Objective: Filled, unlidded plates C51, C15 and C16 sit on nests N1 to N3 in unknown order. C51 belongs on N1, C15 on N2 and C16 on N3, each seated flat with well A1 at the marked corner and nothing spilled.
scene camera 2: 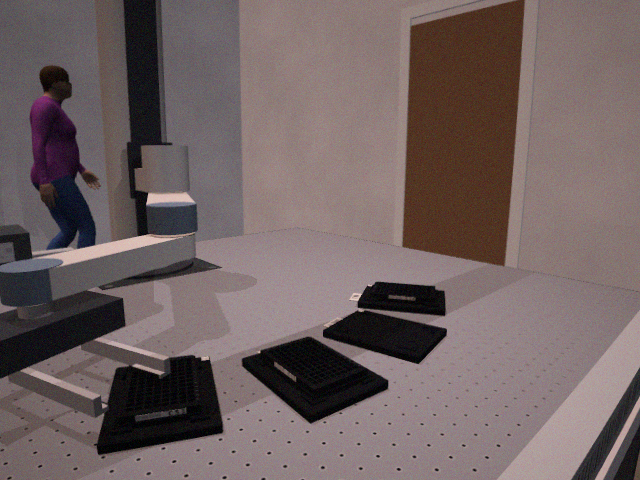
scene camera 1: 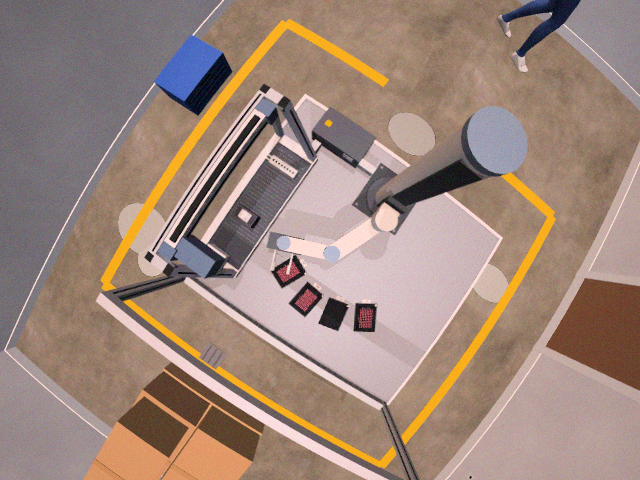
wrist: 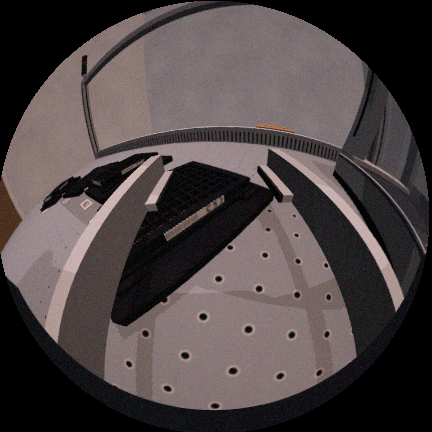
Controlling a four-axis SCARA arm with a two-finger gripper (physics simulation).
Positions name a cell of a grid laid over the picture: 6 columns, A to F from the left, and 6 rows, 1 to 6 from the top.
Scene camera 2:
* my gripper: B5
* nest N3: B6
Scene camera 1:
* dark grey box: D2
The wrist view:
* nest N3: C4
